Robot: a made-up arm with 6 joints. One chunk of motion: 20 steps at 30 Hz.
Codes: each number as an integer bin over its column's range. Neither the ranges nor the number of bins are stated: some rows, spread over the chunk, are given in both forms.
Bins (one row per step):
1: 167 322 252 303 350 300
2: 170 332 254 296 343 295
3: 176 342 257 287 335 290
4: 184 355 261 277 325 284
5: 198 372 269 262 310 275
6: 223 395 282 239 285 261
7: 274 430 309 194 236 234
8: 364 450 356 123 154 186
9: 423 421 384 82 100 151
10: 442 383 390 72 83 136
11: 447 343 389 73 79 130
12: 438 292 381 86 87 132
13: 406 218 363 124 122 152
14: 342 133 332 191 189 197
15: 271 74 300 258 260 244
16: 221 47 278 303 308 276
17: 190 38 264 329 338 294
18: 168 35 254 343 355 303
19: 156 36 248 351 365 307
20: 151 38 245 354 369 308
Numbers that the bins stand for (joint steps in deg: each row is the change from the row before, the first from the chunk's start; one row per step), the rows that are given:
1: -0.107 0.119 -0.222 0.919 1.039 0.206
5: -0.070 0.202 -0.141 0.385 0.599 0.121
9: 0.203 0.282 0.406 -1.961 -1.710 -0.299
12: 0.221 0.070 0.392 -1.909 -1.853 -0.363
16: -0.042 -0.333 -0.098 0.919 0.577 0.124
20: -0.127 -0.348 -0.255 1.584 1.248 0.233
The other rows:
2: -0.104 0.136 -0.212 0.828 0.962 0.189
3: -0.096 0.152 -0.198 0.711 0.874 0.172
4: -0.087 0.174 -0.179 0.580 0.764 0.151
6: -0.039 0.239 -0.079 0.085 0.324 0.074
7: 0.022 0.297 0.049 -0.502 -0.214 -0.018
8: 0.132 0.330 0.273 -1.427 -1.116 -0.180
10: 0.226 0.220 0.435 -2.092 -1.897 -0.350
11: 0.232 0.154 0.430 -2.079 -1.941 -0.370
13: 0.183 -0.052 0.306 -1.414 -1.468 -0.295
14: 0.105 -0.191 0.159 -0.541 -0.731 -0.143
15: 0.019 -0.288 0.007 0.333 0.049 0.016
17: -0.079 -0.348 -0.165 1.258 0.907 0.185
18: -0.106 -0.352 -0.212 1.440 1.094 0.216
19: -0.121 -0.351 -0.241 1.545 1.204 0.229

